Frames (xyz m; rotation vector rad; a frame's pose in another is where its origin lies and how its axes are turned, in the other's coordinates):
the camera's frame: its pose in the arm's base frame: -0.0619 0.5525 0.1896 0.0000 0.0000 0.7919
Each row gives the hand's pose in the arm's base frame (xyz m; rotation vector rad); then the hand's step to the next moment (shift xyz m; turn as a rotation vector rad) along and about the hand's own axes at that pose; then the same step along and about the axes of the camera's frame.
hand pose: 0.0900 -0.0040 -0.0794 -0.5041 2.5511 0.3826
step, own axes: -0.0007 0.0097 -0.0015 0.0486 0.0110 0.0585
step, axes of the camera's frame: 0.0030 0.0088 0.0033 -0.0009 0.0255 -0.0725
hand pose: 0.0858 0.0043 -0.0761 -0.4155 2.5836 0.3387
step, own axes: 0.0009 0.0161 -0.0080 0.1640 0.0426 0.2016
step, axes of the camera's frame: 0.0017 0.0156 0.0089 0.0015 0.0908 -0.2472
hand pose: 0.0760 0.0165 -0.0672 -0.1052 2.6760 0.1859
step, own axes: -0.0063 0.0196 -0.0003 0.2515 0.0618 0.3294
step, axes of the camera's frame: 0.0164 0.0113 0.0053 0.0085 0.1323 -0.3975
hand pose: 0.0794 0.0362 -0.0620 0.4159 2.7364 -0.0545
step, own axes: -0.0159 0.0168 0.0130 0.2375 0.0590 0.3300
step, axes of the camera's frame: 0.0240 -0.0095 -0.0060 0.0120 0.1192 -0.3930
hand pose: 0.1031 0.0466 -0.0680 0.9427 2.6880 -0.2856
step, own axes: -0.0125 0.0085 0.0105 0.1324 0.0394 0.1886
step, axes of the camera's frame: 0.0092 -0.0145 -0.0066 0.0129 0.0655 -0.2240
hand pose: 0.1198 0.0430 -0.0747 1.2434 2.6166 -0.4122
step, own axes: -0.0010 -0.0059 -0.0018 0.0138 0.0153 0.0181
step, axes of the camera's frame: -0.0055 0.0004 0.0029 0.0126 0.0058 -0.0237
